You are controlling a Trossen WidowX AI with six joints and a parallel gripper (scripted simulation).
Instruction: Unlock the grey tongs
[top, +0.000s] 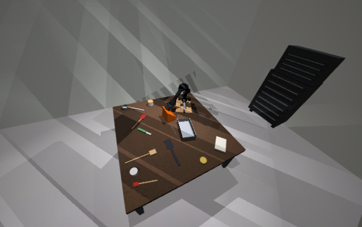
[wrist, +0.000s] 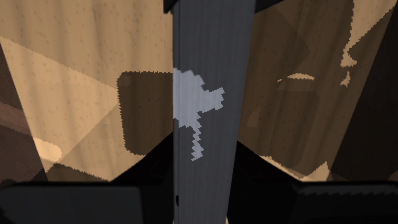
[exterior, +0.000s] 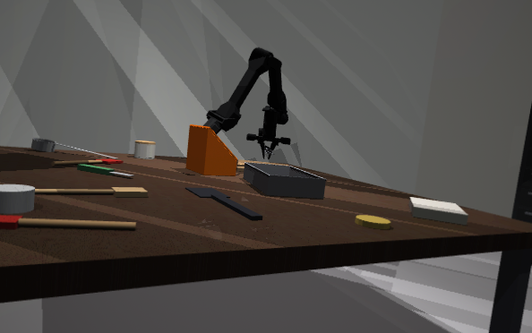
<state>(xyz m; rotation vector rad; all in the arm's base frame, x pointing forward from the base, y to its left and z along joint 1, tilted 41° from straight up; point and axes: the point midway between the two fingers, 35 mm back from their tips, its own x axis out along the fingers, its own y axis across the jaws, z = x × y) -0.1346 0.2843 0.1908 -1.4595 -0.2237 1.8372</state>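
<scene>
The wooden board lies 4 cm below my gripper tip. From my gripper tip the other things lie so: black spatula: 64 cm ahead, 49 cm to the right, 4 cm below; then white block: 81 cm ahead, 6 cm to the left, 3 cm below; then roasting tin: 45 cm ahead, 21 cm to the right, 2 cm below.
</scene>
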